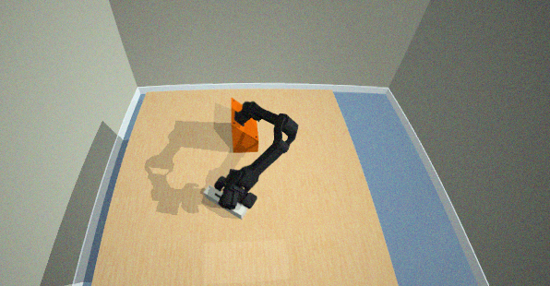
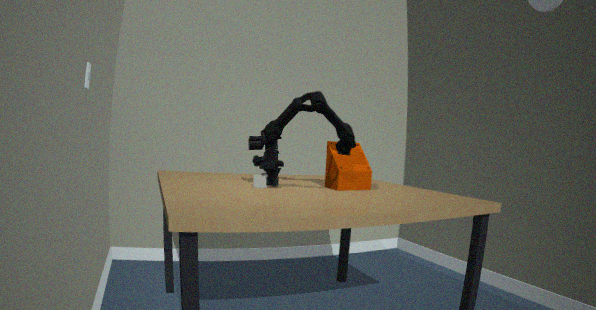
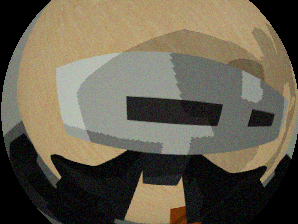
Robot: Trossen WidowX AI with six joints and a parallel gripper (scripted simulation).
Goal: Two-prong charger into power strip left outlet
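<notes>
Right now my gripper tip is 10 mm short of the dark block, 10 mm to the left of it and 10 mm below it.
</notes>
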